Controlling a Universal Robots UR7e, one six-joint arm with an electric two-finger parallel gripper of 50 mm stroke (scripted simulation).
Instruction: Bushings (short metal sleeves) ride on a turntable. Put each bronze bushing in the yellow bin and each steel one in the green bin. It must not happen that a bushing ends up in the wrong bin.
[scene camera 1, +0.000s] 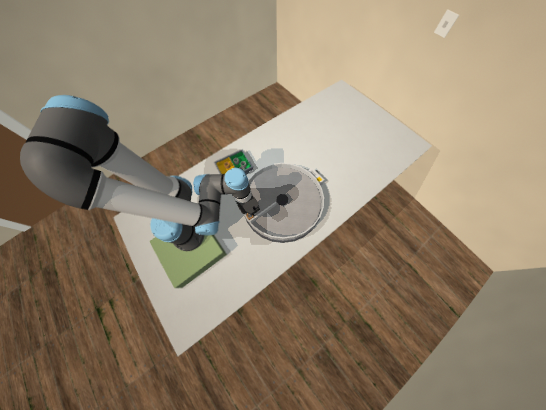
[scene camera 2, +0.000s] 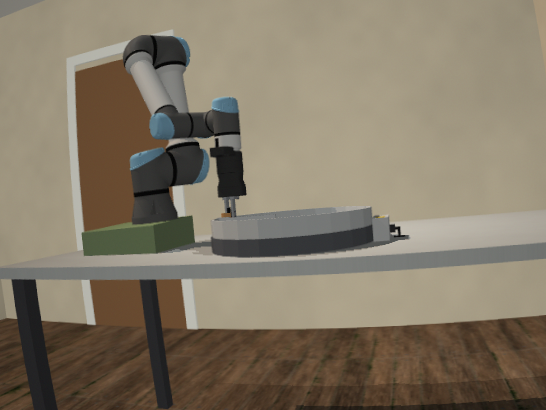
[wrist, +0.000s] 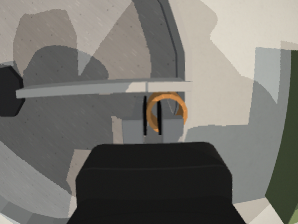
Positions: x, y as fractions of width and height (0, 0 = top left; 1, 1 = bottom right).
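Scene:
I look at my gripper (wrist: 0.51, 0.48), which is 17 cm from the lens. A grey turntable (wrist: 0.18, 0.60) is there as well, and it is 23 cm from the lens.

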